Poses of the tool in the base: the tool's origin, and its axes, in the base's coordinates. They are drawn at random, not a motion.
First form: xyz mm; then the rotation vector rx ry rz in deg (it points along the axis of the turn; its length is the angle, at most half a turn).
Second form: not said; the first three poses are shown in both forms.
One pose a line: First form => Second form
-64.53 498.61 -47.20 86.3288 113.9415 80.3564 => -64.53 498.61 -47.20 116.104 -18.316 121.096
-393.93 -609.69 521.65 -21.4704 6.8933 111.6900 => -393.93 -609.69 521.65 112.025 18.358 -5.371
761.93 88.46 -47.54 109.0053 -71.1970 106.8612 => 761.93 88.46 -47.54 -109.969 -63.840 -114.504
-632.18 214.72 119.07 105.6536 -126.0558 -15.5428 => -632.18 214.72 119.07 -99.378 -4.384 162.222
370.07 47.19 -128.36 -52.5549 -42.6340 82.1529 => 370.07 47.19 -128.36 88.281 6.014 -61.051
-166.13 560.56 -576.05 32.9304 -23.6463 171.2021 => -166.13 560.56 -576.05 178.845 -21.921 -15.504
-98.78 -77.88 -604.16 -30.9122 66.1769 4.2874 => -98.78 -77.88 -604.16 -27.350 62.043 -51.470
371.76 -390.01 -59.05 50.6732 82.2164 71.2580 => 371.76 -390.01 -59.05 103.802 12.535 88.325
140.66 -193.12 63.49 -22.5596 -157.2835 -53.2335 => 140.66 -193.12 63.49 169.086 -16.649 144.204
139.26 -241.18 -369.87 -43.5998 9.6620 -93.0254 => 139.26 -241.18 -369.87 -90.551 -22.126 -33.779
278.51 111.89 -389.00 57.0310 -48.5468 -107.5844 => 278.51 111.89 -389.00 -111.201 18.215 61.102
